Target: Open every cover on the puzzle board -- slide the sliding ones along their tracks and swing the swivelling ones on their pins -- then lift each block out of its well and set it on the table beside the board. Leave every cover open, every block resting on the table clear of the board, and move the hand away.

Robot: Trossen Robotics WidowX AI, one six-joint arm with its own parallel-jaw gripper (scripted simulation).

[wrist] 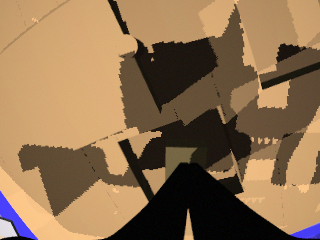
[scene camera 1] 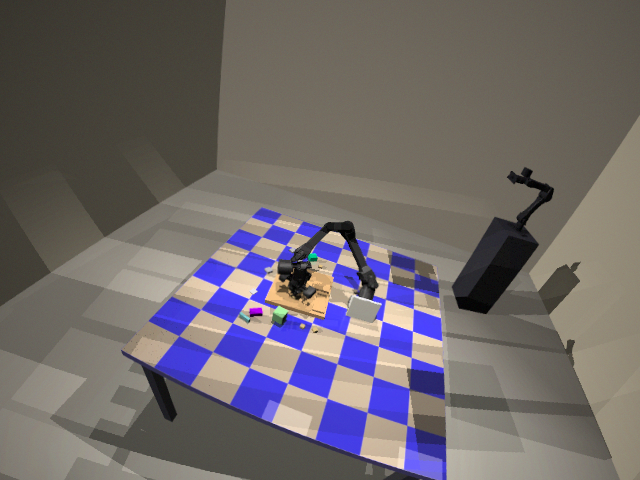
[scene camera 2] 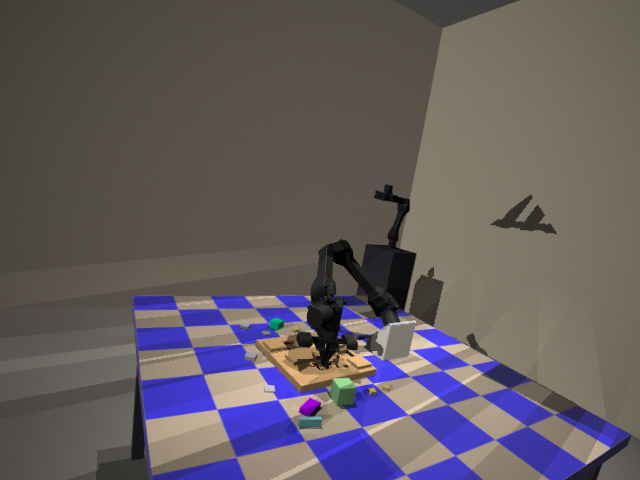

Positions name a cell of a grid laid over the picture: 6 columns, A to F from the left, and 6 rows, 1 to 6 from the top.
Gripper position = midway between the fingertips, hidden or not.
Note:
My gripper (scene camera 2: D5) is shut, with nothing in its grasp. Further things: an olive block (wrist: D4) and a wooden puzzle board (scene camera 2: C5).
My gripper also shows in the wrist view (wrist: D5). The wooden puzzle board shows as well in the wrist view (wrist: E3).

